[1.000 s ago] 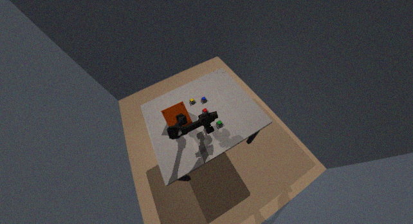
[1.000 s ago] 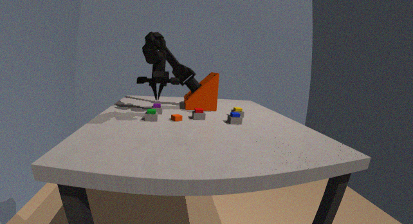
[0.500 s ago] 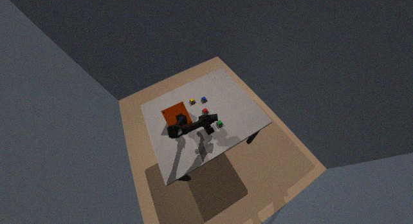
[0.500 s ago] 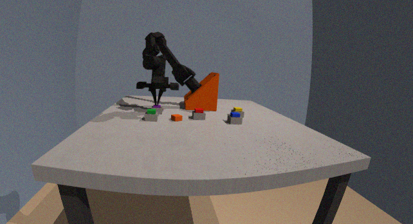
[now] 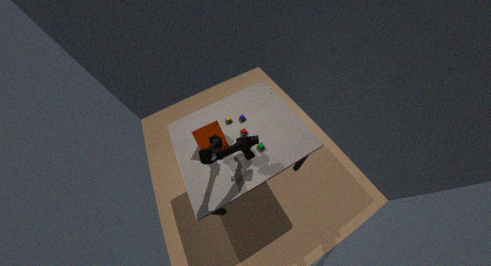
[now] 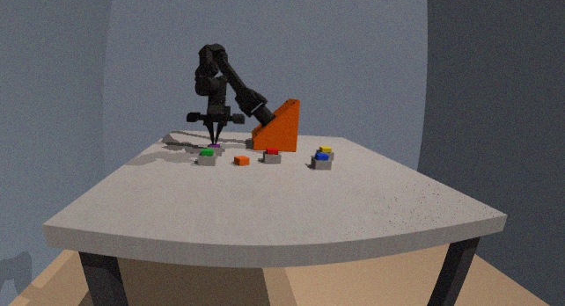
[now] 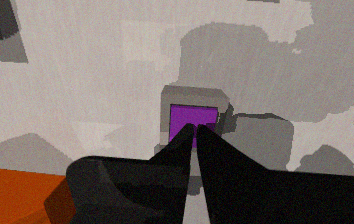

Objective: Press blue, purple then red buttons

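Right now my gripper tip is 1 cm above the purple button. Also, from my gripper tip: small orange block (12 cm ahead, 9 cm to the left, 2 cm below); then green button (13 cm ahead, 1 cm to the right); then red button (7 cm ahead, 18 cm to the left).
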